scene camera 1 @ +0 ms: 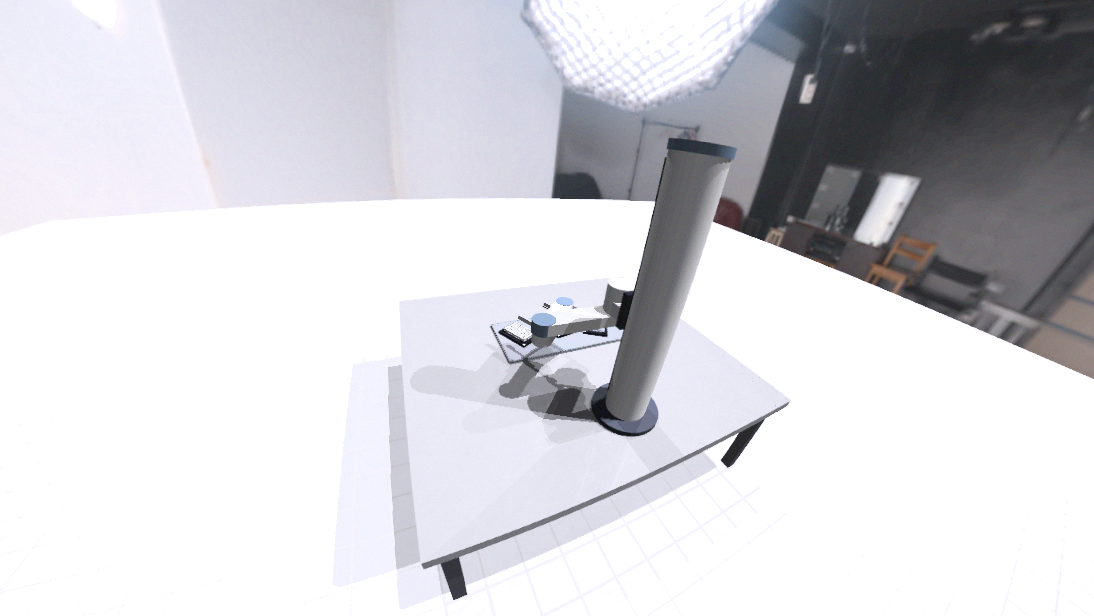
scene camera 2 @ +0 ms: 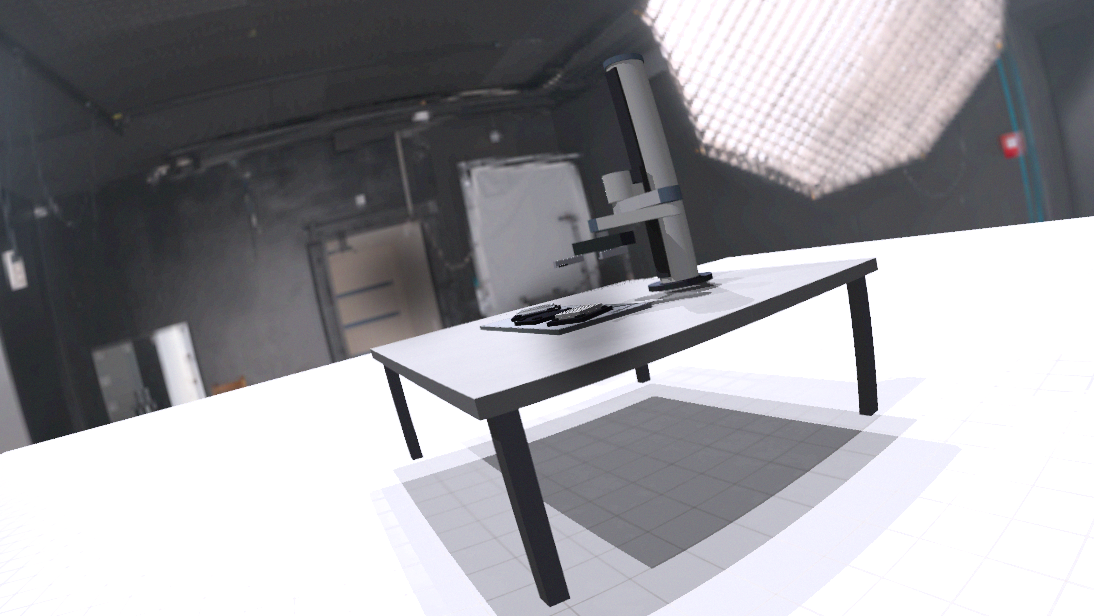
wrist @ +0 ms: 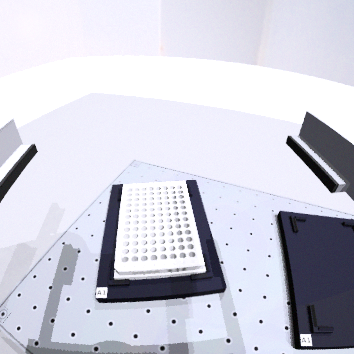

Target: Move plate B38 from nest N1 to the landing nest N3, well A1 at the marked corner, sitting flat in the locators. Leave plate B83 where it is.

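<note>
A white many-welled plate (wrist: 157, 227) (scene camera 1: 518, 330) sits in a dark nest (wrist: 160, 292) whose A1 label is at the near left corner in the wrist view. I cannot read its plate or nest name. A second dark nest (wrist: 320, 265) with corner locators and an A1 label stands to the right, its visible part bare. My gripper (wrist: 163, 124) (scene camera 2: 566, 262) is open, with nothing between its widely spread fingers, and hangs above the pegboard. In the wrist view the white plate lies low, between the two finger directions. The other plate does not show in the wrist view.
The nests stand on a thin pegboard (wrist: 175, 332) (scene camera 1: 511, 353) (scene camera 2: 497, 326) on the table (scene camera 1: 474, 489) (scene camera 2: 474, 371). The arm's column (scene camera 1: 666, 283) (scene camera 2: 654, 145) rises from the table. The arm hides part of the pegboard in scene camera 1.
</note>
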